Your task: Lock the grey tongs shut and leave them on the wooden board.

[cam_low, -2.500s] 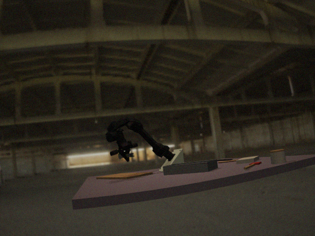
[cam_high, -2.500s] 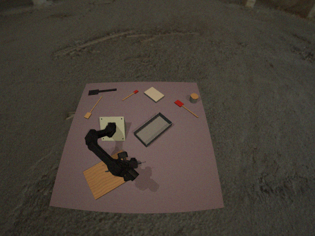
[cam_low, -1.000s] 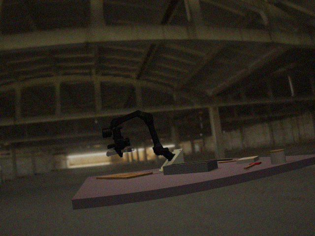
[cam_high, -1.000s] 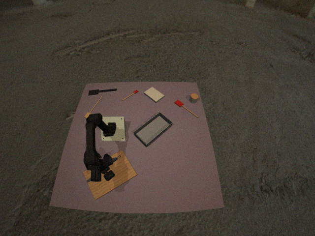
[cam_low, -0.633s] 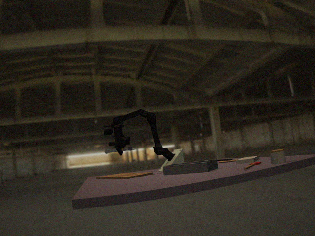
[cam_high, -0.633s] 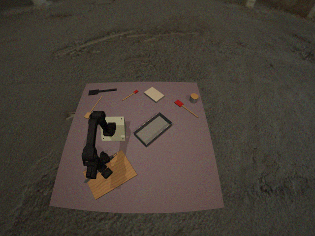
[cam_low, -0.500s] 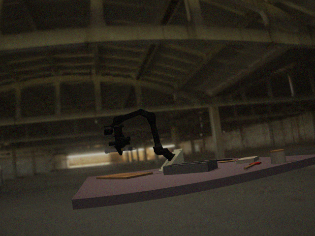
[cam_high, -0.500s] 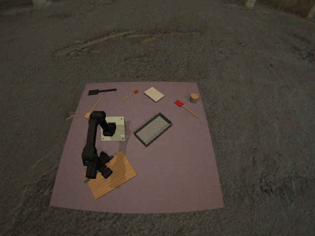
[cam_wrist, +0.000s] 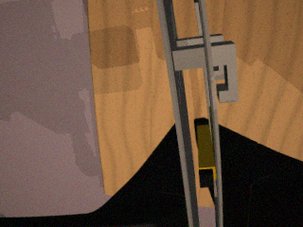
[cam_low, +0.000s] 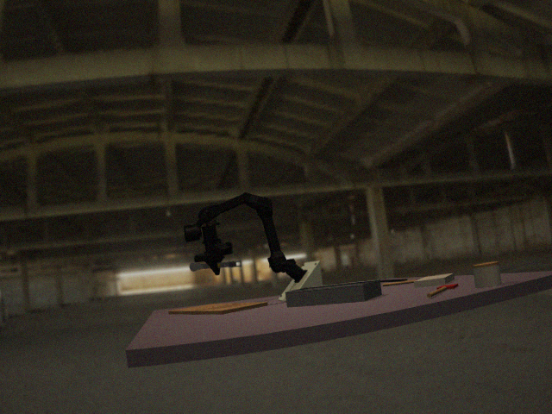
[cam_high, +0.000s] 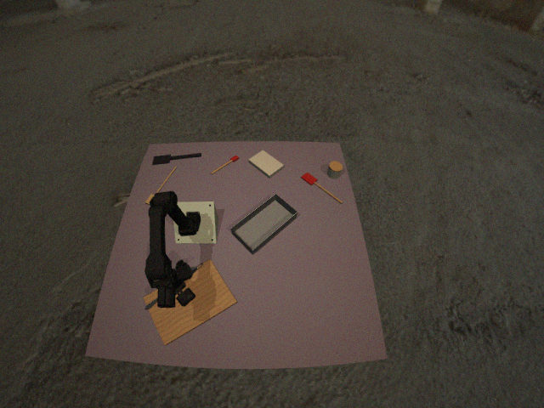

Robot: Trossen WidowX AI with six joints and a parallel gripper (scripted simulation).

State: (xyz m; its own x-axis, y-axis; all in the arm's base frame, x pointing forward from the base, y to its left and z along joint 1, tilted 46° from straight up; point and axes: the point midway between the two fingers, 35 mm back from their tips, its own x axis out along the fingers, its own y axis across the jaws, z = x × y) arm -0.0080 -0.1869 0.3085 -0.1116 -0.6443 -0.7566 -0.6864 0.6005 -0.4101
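The yellow piece lies 4 cm above my gripper tip, 2 cm ahead of it and 1 cm to the left of it. From my gripper tip the other things lie so: grey roasting tin: 36 cm to the left, 35 cm ahead, 12 cm below; then white block: 77 cm to the left, 37 cm ahead, 13 cm below; then wooden board: 14 cm below, 2 cm to the right, 1 cm ahead.
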